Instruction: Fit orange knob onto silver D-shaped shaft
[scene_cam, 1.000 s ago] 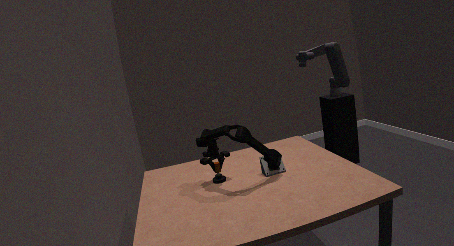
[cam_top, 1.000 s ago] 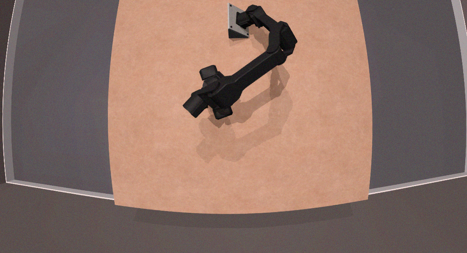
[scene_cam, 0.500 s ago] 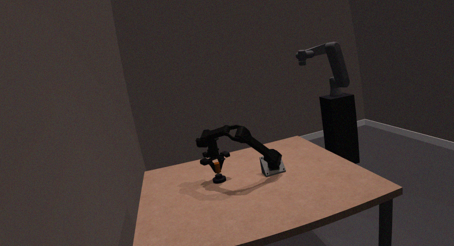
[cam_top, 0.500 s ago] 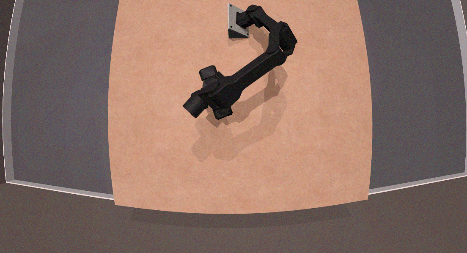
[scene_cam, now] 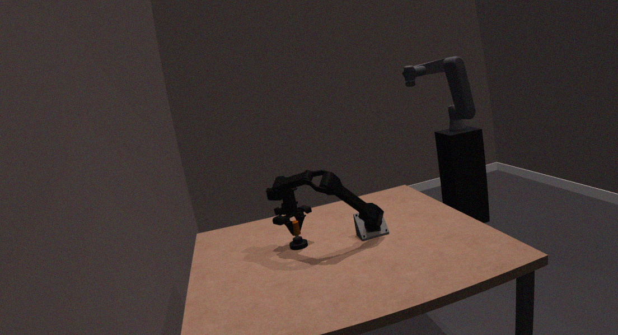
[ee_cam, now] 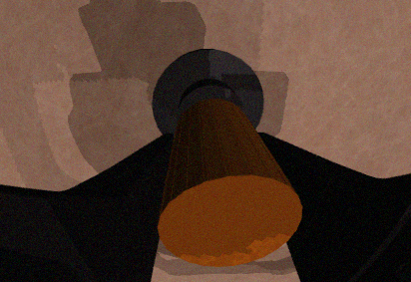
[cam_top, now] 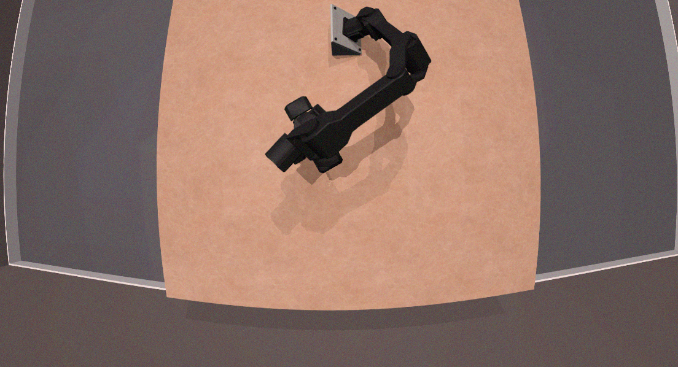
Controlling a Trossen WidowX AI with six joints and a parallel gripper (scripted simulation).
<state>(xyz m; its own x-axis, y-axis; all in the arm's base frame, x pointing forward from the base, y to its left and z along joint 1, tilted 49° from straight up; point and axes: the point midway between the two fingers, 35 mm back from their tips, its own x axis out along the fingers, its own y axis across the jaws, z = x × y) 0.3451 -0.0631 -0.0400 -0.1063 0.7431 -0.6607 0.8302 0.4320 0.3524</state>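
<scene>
Now: the round black pedestal 40 mm below my gripper tip. From my gripper tip the other things lie so: orange knob: 40 mm above.
</scene>
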